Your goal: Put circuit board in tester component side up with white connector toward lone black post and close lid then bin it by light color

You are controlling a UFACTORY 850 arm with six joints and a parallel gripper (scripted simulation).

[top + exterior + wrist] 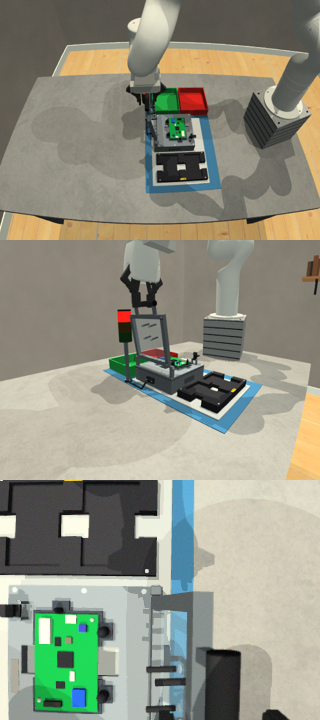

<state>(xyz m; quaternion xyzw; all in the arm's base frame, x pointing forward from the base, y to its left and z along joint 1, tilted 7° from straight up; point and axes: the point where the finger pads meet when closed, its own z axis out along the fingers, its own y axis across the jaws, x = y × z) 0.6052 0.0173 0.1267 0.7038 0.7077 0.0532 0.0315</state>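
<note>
Right now the green circuit board is 200 mm below my hand and 130 mm behind it. From my hand the other things lie so: tester bed 210 mm below, 130 mm behind, 10 mm to the left; tester lid 90 mm below, 20 mm behind; black latch block 190 mm below, 190 mm behind, 60 mm to the left.
</note>
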